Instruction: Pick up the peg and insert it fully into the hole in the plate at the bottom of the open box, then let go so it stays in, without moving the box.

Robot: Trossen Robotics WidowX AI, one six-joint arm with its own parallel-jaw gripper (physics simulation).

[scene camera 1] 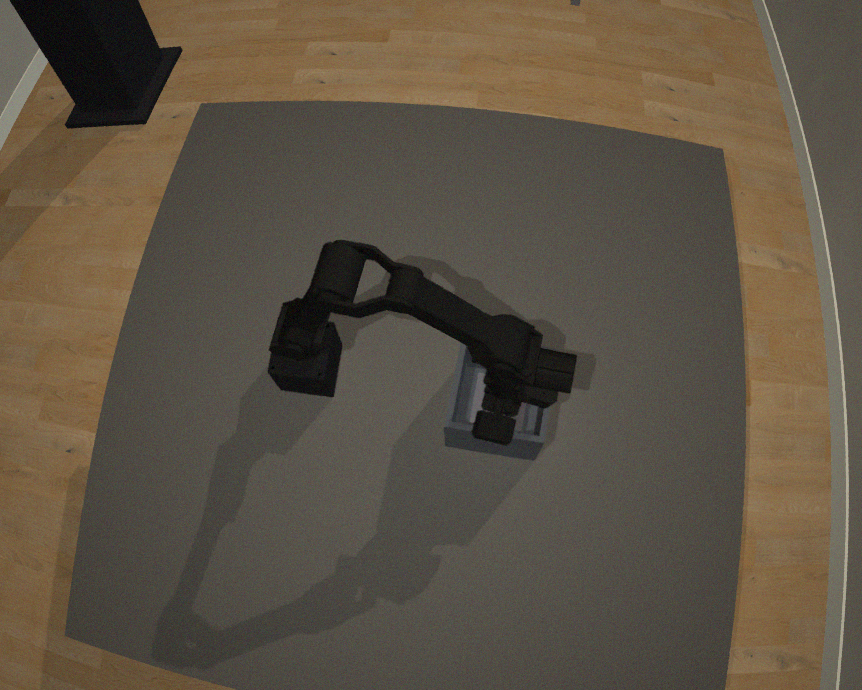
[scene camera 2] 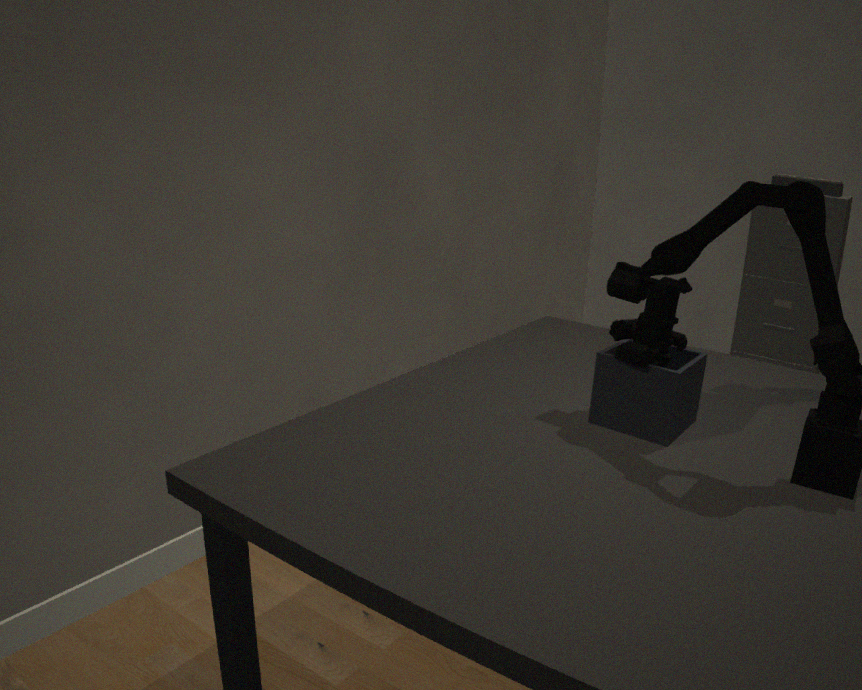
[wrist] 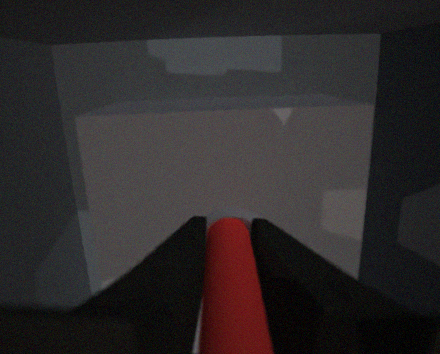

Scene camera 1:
gripper: 505, 400
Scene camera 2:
blue-grey box: 656, 404
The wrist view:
gripper: 228, 231
blue-grey box: 65, 65
pale plate: 300, 161
